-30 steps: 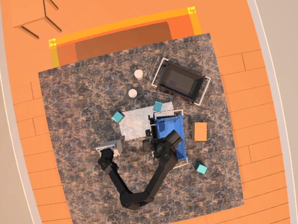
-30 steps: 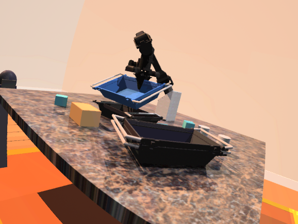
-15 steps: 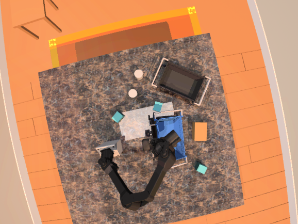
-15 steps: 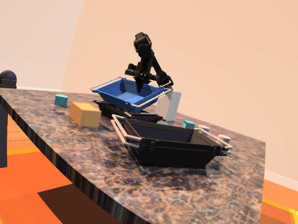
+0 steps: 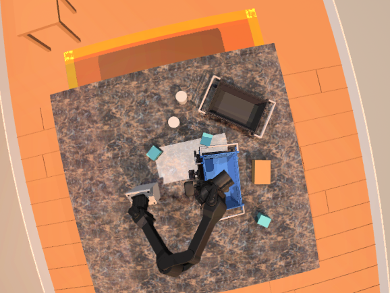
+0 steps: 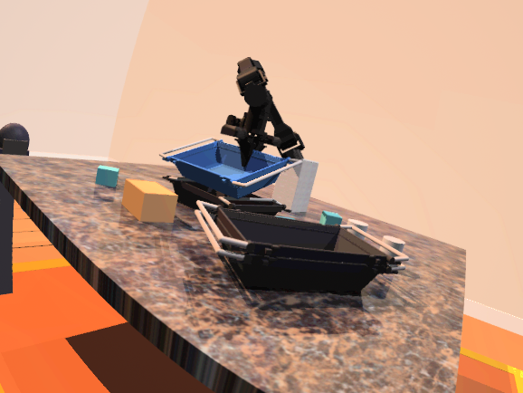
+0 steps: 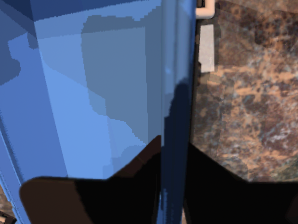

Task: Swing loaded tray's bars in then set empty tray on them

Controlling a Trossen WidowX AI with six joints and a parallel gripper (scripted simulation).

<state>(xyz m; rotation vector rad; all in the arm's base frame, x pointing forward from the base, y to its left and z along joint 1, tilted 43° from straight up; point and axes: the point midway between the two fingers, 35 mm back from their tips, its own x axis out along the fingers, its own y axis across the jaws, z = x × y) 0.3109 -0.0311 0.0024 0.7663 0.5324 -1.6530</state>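
Now: the blue tray 8 cm ahead of my gripper tip and 2 cm to the right of it. Round my gripper tip: orange block 29 cm ahead, 10 cm below, 5 cm to the right.
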